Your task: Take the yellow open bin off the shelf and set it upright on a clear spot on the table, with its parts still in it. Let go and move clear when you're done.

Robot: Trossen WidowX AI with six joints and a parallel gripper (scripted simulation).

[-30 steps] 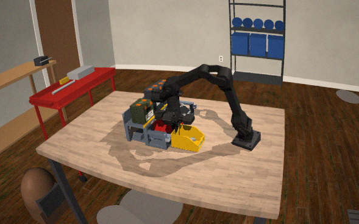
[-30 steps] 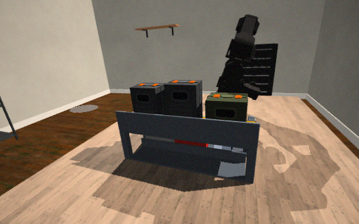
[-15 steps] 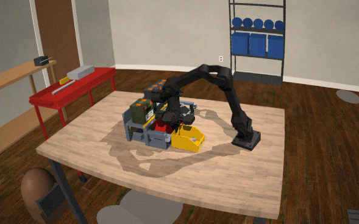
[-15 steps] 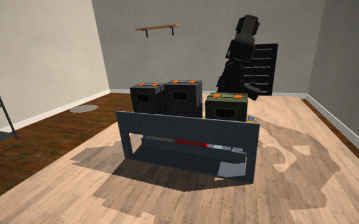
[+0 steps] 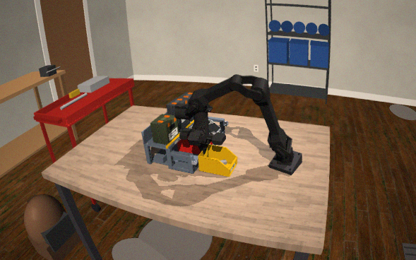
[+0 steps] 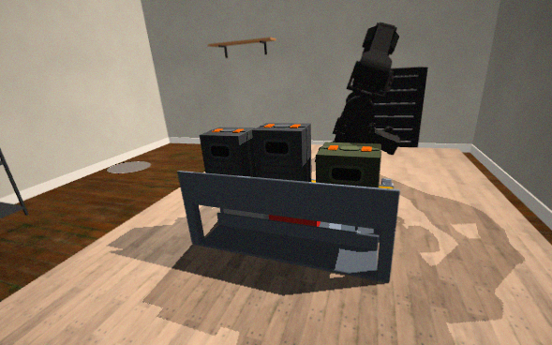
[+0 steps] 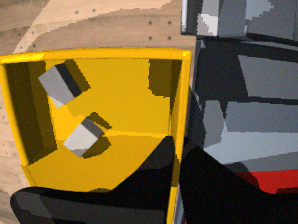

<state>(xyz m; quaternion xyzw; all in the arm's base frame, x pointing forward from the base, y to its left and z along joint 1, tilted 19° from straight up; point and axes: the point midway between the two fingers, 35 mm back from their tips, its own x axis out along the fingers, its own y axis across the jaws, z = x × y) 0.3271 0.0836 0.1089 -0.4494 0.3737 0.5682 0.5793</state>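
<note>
Now: hand 6 cm past the yellow open bin, 5 cm above it and 1 cm to the left of it. Also, from my hand: green case: 18 cm ahead, 6 cm above, 1 cm to the left; then red bin: 11 cm to the right, 11 cm ahead, 5 cm below.
</note>
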